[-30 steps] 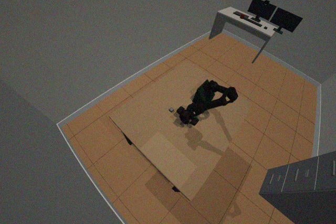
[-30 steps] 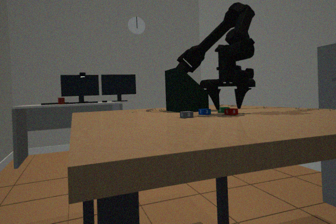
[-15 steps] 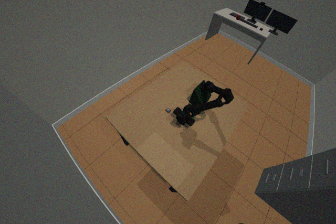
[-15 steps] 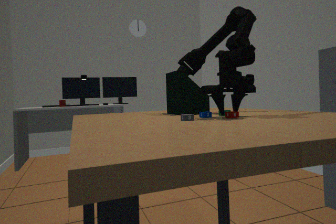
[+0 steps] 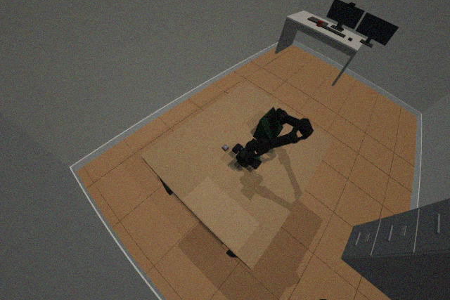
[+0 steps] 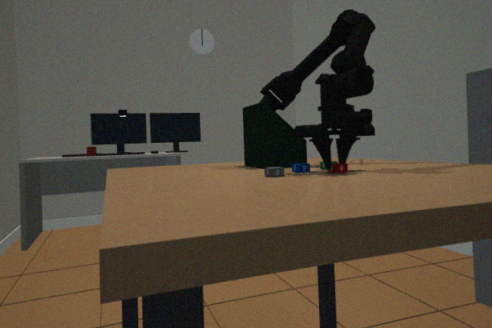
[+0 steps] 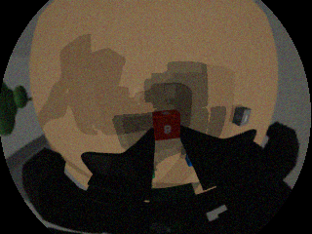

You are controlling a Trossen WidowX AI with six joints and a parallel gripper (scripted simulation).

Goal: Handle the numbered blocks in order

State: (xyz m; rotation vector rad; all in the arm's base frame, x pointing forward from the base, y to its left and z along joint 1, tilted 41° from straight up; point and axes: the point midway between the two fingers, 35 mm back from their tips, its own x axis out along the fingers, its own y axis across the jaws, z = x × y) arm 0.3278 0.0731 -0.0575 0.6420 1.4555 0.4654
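The red block lies 1 cm ahead of my gripper tip. Round my gripper tip: grey block 1 cm behind, 16 cm to the right; green block 8 cm behind, 5 cm to the left; blue block 7 cm behind, 5 cm to the right.
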